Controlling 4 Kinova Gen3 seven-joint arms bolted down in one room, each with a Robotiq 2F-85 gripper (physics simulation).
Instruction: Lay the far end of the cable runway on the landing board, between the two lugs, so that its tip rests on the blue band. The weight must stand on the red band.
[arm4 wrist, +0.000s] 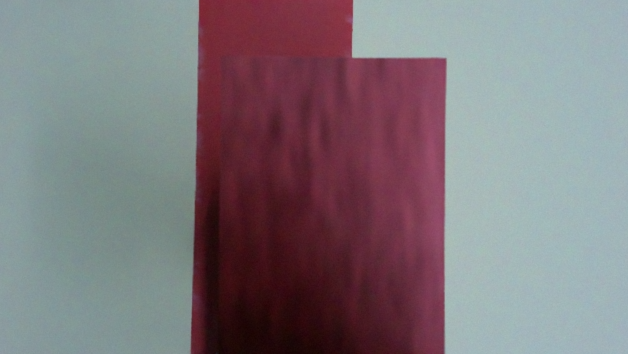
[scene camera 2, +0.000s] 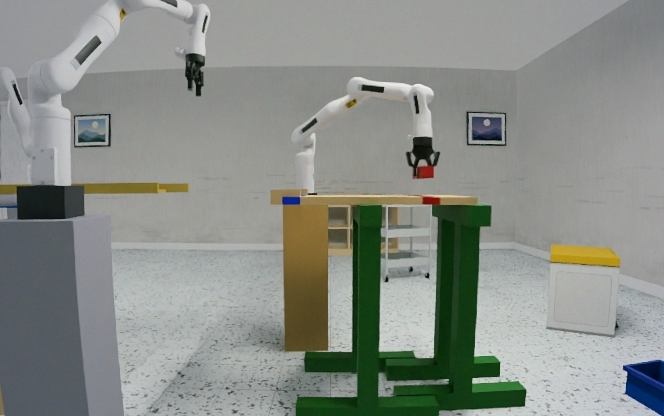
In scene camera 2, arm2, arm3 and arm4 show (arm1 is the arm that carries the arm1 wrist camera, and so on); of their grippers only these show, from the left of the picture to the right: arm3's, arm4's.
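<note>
The yellow cable runway (scene camera 2: 125, 188) juts in from the left in scene camera 2; its narrower tip (scene camera 2: 174, 188) ends in the air, left of and apart from the pale landing board (scene camera 2: 360, 199). The blue band (scene camera 2: 291, 200) is at the board's left end. The lugs cannot be made out. Arm4's gripper (scene camera 2: 423, 172) is shut on the red weight (scene camera 2: 426, 172) (arm4 wrist: 332, 200) and holds it above the red band (scene camera 2: 431, 199) (arm4 wrist: 275, 30). In the arm4 wrist view the weight overlaps the band, offset right. Arm3's gripper (scene camera 2: 194, 92) hangs high, fingers side-on. Arm1's and arm2's grippers do not show.
Green trestles (scene camera 2: 368, 300) stand under the board. A brown pillar (scene camera 2: 305, 280) stands at its left. Arm3's base stands on a grey pedestal (scene camera 2: 40, 300). A white cart (scene camera 2: 407, 232) is behind, a white bin with yellow lid (scene camera 2: 582, 297) and a blue crate (scene camera 2: 645, 387) at right.
</note>
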